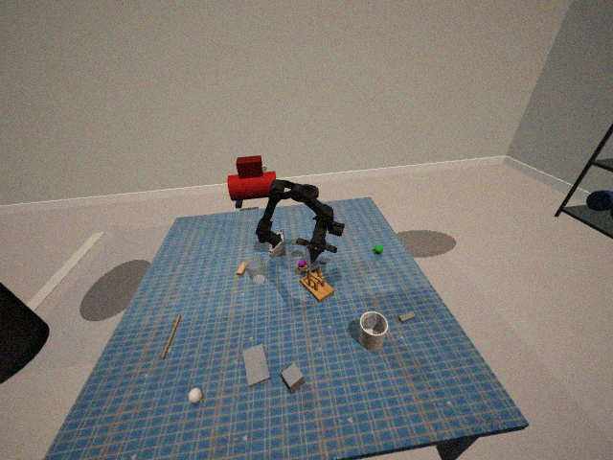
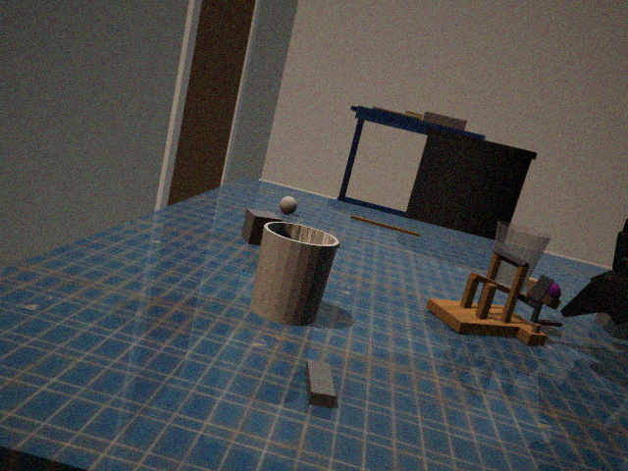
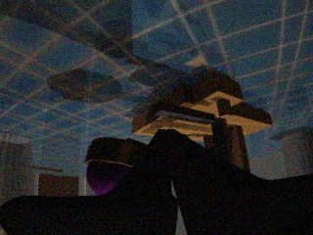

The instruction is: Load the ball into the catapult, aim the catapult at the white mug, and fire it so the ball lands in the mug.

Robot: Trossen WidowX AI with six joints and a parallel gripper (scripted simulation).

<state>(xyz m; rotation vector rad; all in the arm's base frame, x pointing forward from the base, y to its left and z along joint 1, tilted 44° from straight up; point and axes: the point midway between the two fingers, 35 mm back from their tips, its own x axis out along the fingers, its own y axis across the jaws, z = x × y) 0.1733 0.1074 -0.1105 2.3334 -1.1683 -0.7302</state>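
Now: the purple ball 10 mm ahead of my gripper tip, 50 mm to the right of it and 20 mm above it. The rest, counted from my gripper tip: clear glass (10 mm behind, 250 mm to the right, 20 mm below); then small wooden block (90 mm behind, 320 mm to the right, 40 mm below); then wooden catapult (60 mm ahead, 10 mm to the right, 10 mm above).
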